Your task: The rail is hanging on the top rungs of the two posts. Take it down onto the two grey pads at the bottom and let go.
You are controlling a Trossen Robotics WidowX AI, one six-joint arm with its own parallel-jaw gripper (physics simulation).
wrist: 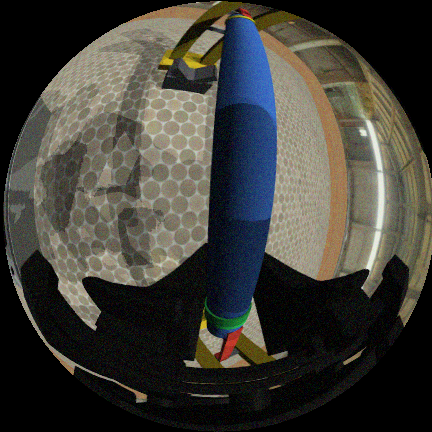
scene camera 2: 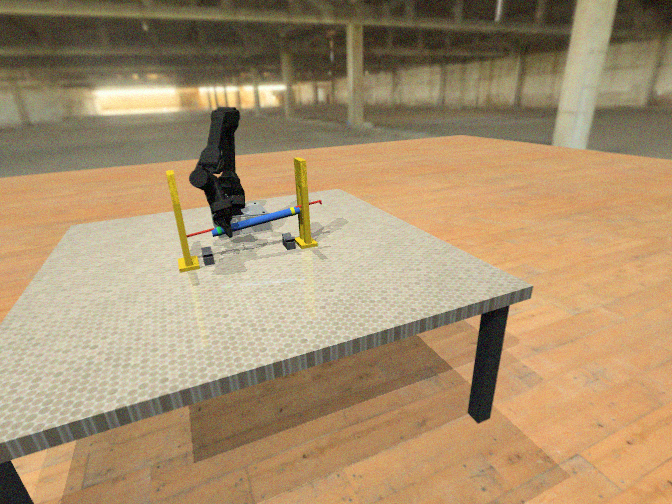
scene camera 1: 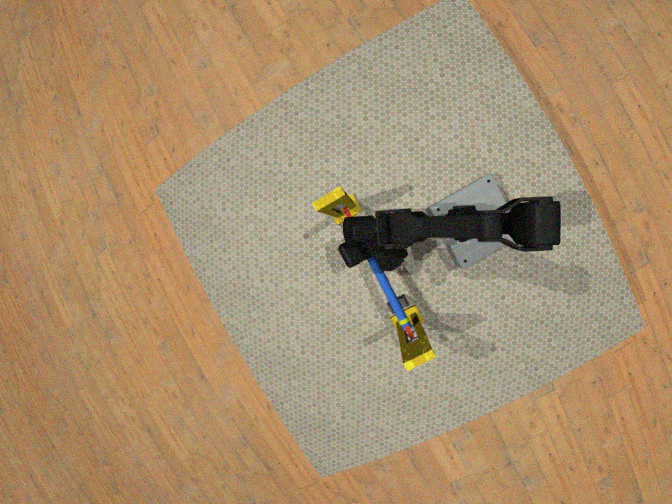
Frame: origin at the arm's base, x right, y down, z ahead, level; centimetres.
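Seen in the pictures: gripper, fingertip midpoint: (wrist: 227, 249) (scene camera 2: 231, 236) (scene camera 1: 363, 252); arm's base, link origin: (scene camera 2: 233, 213).
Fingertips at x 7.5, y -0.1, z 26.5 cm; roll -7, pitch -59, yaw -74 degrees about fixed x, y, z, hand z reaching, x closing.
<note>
Offsets run from my fingertips to a thing's top centre. Level surfaces: height alone.
The rail (scene camera 1: 386, 282) (scene camera 2: 265, 218) (wrist: 242, 165) is a blue bar with red ends, a green band at one end and a yellow band at the other. My gripper (scene camera 2: 227, 232) is shut on it near the green band and holds it above the pads. In scene camera 2 the green end looks lower than the yellow end. The red ends reach the two yellow posts, the left post @[dx +14.2, dy -22.4, dz -2.1 cm] (scene camera 2: 178, 217) and the right post @[dx -25.6, dy -22.4, dz +1.1 cm] (scene camera 2: 301, 187), below their tops. Whether they touch rungs is unclear. The grey pads, left pad @[dx +8.1, dy +3.2, dz -1.6 cm] (scene camera 2: 207, 256) and right pad @[dx -19.5, dy +3.2, dz +0.6 cm] (scene camera 2: 288, 240) (wrist: 190, 80), stand beside the post bases.
The posts stand on flat yellow bases on a tiled table top @[dy +7.6 cm] (scene camera 1: 260, 217) (scene camera 2: 325, 303). The arm's grey base plate (scene camera 1: 471, 196) lies to the right of the posts in scene camera 1. The black arm (scene camera 1: 450, 223) (scene camera 2: 221, 141) reaches across from it above the table.
</note>
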